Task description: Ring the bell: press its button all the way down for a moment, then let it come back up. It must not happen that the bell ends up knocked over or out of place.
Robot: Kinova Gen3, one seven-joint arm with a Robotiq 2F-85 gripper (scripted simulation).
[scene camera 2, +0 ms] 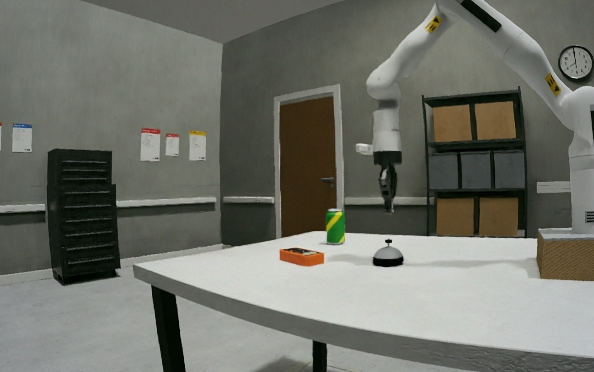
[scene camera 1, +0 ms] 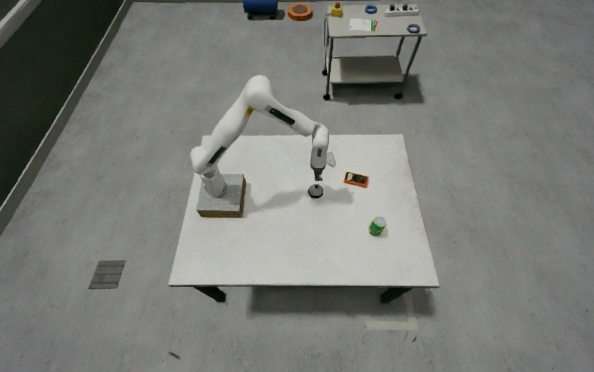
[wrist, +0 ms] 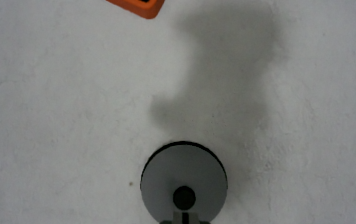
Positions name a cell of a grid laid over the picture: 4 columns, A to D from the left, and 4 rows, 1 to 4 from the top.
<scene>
I see my gripper (scene camera 2: C3) and a bell (wrist: C3).
</scene>
